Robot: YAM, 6 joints.
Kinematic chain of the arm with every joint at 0, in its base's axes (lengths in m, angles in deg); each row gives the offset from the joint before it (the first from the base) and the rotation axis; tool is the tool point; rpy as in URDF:
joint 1: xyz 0 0 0.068 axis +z
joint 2: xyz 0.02 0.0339 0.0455 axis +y
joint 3: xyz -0.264 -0.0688 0 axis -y
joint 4: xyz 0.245 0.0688 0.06 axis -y
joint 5: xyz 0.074 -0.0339 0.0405 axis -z
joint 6: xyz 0.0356 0 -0.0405 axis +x
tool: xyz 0 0 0 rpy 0 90 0
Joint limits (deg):
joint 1: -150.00..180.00
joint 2: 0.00..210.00
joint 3: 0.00..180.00
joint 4: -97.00..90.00
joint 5: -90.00..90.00
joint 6: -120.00..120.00
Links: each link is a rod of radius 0.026 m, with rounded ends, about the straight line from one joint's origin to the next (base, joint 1, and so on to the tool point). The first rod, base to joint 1, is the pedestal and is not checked.
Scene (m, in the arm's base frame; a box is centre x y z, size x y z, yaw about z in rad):
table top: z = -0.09
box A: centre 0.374 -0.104 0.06 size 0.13 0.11 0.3 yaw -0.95
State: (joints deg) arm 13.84 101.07 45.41 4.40 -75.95 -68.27
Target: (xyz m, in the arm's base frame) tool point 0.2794 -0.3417 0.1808
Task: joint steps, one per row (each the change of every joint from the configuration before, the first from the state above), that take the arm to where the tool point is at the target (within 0.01 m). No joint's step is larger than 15 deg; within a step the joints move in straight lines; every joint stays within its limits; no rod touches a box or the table.
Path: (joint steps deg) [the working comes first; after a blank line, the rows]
Joints at the target: -55.03 118.02 75.38 12.37 -68.32 -68.27
Straight joint move there: touches box A.

1: -7.75 6.30 -11.35 -12.66 -1.36 -0.90
2: -7.74 6.30 -11.36 -12.66 -1.35 -0.90
3: -7.75 6.29 -11.35 -12.66 -1.36 -0.89
4: -7.75 6.30 -11.35 -12.65 -1.36 -0.90
5: -6.31 -1.37 12.56 9.76 2.18 0.60
6: -6.31 -1.38 12.57 9.77 2.17 0.60
7: -6.32 -1.37 12.56 9.77 2.18 0.59
8: -6.31 -1.37 12.56 9.77 2.18 0.60
9: -6.31 -1.38 12.56 9.76 2.17 0.60
10: -6.32 -1.37 12.57 9.77 2.18 0.60

